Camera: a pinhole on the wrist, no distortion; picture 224 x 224 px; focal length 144.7 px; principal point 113.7 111.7 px. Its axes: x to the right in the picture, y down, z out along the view. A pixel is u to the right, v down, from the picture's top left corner.
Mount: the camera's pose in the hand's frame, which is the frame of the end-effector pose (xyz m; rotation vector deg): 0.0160 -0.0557 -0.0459 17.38 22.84 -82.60
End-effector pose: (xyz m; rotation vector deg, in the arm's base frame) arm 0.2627 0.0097 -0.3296 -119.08 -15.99 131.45
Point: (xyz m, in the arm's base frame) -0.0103 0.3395 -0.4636
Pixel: 169 170
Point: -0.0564 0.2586 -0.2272
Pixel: 133 81
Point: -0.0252 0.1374 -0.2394
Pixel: 93 77
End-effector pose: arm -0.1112 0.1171 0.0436 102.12 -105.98 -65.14
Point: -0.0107 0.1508 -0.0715
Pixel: 211 42
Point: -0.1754 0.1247 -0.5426
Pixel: 140 137
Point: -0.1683 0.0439 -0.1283
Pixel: 75 197
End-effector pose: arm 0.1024 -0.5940 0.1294 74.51 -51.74 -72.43
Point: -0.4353 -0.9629 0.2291
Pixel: 12 173
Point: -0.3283 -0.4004 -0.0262
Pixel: 103 19
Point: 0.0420 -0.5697 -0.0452
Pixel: 203 71
